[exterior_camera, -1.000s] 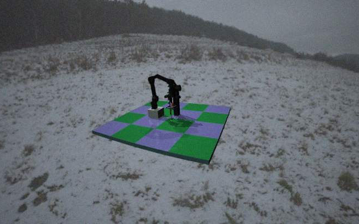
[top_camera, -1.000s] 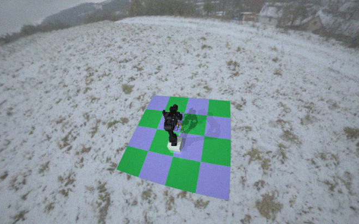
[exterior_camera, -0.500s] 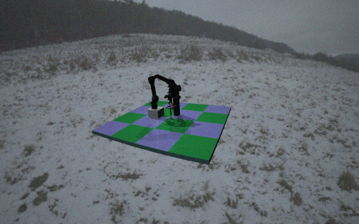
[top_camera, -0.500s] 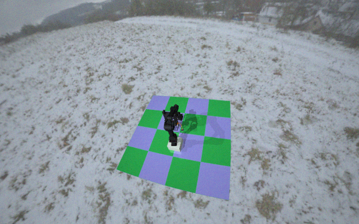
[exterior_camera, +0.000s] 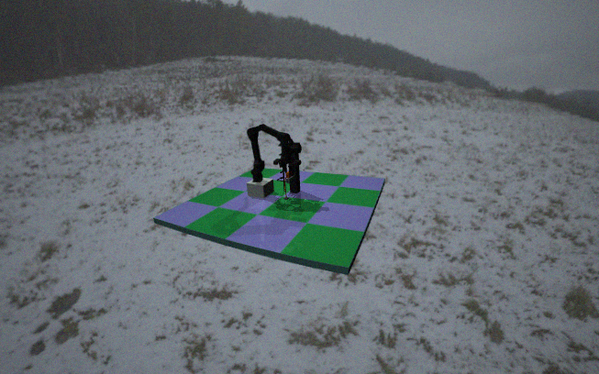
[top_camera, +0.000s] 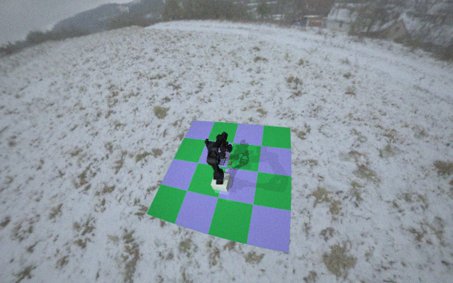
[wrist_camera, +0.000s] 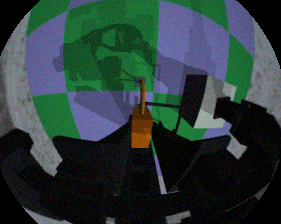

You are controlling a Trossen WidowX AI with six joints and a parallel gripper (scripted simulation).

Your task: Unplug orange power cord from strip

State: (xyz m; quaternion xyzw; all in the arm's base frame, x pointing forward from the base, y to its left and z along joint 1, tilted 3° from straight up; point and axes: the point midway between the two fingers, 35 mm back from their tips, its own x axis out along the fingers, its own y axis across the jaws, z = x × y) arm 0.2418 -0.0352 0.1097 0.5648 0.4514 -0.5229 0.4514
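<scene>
The orange plug is 3 cm to the left of my gripper tip.
</scene>
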